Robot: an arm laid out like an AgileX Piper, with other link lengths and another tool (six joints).
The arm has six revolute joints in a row. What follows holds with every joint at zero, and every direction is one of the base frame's.
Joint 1 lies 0.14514 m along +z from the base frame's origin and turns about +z.
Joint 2 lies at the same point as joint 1 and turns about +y.
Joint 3 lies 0.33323 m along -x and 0.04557 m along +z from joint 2 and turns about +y.
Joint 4 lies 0.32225 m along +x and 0.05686 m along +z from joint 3 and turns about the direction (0.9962, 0, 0.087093).
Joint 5 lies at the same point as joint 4 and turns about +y.
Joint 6 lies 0.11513 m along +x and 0.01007 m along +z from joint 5 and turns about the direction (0.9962, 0, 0.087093).
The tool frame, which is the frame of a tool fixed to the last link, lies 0.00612 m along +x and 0.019 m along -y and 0.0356 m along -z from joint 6; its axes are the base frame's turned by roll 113.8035, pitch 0.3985 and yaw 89.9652 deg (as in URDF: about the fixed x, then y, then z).
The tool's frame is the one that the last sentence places.
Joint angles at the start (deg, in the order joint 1, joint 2, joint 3, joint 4, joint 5, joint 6):
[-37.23 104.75 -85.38 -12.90 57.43 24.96]
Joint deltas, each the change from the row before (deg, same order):
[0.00 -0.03 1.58 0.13 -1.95 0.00]
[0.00 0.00 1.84 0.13 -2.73 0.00]
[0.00 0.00 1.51 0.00 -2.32 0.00]
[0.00 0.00 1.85 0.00 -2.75 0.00]
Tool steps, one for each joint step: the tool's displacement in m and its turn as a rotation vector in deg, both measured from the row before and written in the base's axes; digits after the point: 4 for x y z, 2 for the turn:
[-0.0003 0.0009 -0.0088 -0.02 -0.42 0.38]
[0.0003 0.0006 -0.0104 -0.26 -0.84 0.54]
[0.0001 0.0004 -0.0084 -0.33 -0.70 0.48]
[-0.0003 0.0008 -0.0102 -0.34 -0.79 0.56]

